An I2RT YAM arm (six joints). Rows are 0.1 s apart.
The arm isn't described. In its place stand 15 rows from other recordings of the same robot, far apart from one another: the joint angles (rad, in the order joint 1, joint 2, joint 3, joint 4, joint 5, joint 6), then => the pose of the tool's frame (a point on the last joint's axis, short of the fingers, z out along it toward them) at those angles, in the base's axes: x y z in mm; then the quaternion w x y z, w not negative.
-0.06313, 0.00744, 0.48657, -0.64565, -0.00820, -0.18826 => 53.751, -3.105, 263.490, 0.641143, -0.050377, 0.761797, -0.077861
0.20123, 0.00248, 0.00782, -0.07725, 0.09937, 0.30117 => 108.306, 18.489, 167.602, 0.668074, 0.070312, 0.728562, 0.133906
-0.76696, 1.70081, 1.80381, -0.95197, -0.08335, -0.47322 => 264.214, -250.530, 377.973, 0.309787, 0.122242, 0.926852, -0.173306
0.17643, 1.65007, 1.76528, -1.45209, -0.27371, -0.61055 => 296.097, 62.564, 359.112, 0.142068, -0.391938, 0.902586, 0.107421
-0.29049, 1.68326, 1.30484, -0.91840, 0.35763, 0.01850 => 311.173, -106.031, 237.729, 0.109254, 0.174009, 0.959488, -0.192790
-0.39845, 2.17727, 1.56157, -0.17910, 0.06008, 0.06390 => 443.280, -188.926, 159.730, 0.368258, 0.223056, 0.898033, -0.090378
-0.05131, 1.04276, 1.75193, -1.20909, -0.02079, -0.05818 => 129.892, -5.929, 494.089, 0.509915, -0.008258, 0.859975, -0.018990
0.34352, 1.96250, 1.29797, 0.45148, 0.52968, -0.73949 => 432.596, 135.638, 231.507, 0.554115, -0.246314, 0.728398, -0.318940
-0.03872, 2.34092, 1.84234, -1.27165, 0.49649, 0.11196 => 425.830, -33.467, 135.335, 0.087484, -0.048208, -0.963635, 0.247852
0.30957, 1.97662, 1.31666, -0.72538, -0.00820, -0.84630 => 356.866, 114.452, 145.535, 0.090363, -0.544262, 0.833780, -0.020616
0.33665, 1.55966, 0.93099, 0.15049, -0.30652, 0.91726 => 323.346, 124.543, 232.267, 0.339271, 0.165720, 0.831802, 0.406863
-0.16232, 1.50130, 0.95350, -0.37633, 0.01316, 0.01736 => 303.975, -50.254, 213.018, 0.316436, 0.087150, 0.944150, -0.029231
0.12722, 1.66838, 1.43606, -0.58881, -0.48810, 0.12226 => 364.694, 63.479, 301.051, 0.324532, -0.090706, 0.902771, 0.267312
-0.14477, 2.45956, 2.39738, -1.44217, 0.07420, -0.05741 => 475.060, -71.926, 215.319, 0.029284, 0.044843, 0.997754, -0.040232
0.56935, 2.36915, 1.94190, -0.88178, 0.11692, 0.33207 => 410.914, 258.076, 145.198, 0.142509, -0.109577, 0.983698, 0.004611
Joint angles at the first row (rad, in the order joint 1, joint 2, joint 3, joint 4, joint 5, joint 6):
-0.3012 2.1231 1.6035 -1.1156 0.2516 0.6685
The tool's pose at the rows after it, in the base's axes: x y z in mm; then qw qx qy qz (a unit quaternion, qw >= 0):
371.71, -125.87, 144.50, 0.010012, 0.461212, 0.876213, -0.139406
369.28, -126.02, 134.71, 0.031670, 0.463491, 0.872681, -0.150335
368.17, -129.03, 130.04, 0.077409, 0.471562, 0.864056, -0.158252
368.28, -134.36, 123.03, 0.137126, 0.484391, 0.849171, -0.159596
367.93, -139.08, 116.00, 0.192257, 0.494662, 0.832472, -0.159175
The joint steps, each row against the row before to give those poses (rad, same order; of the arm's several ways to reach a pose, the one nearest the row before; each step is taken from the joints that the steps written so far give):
-0.0003 0.0000 -0.0668 0.0992 0.0271 0.0035
0.0003 -0.0092 -0.0572 0.0865 0.0297 0.0023
-0.0053 -0.0252 -0.0637 0.1275 0.0332 0.0019
-0.0107 -0.0213 -0.0747 0.1743 0.0260 0.0030
-0.0099 -0.0145 -0.0710 0.1705 0.0209 0.0004

